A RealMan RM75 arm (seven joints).
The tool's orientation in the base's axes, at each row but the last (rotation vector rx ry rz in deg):
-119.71 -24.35 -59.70
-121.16 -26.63 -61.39
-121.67 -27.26 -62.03
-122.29 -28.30 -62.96
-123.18 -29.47 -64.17
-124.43 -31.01 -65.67
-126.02 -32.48 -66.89
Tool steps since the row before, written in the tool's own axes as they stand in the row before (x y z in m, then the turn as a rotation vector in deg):
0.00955 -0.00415 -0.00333 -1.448 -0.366 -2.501
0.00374 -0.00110 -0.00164 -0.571 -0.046 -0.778
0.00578 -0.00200 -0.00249 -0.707 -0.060 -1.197
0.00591 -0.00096 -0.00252 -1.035 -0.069 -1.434
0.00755 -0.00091 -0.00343 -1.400 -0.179 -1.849
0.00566 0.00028 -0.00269 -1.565 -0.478 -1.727
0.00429 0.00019 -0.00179 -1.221 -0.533 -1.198
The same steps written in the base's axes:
0.00167 -0.00006 0.01080 -2.450 -1.576 0.001
0.00066 -0.00045 0.00415 -0.793 -0.537 -0.126
0.00081 -0.00036 0.00654 -1.114 -0.831 -0.059
0.00139 -0.00098 0.00627 -1.441 -1.003 -0.226
0.00170 -0.00143 0.00804 -1.948 -1.232 -0.313
0.00165 -0.00165 0.00582 -2.146 -0.943 -0.406
0.00130 -0.00091 0.00437 -1.682 -0.518 -0.337

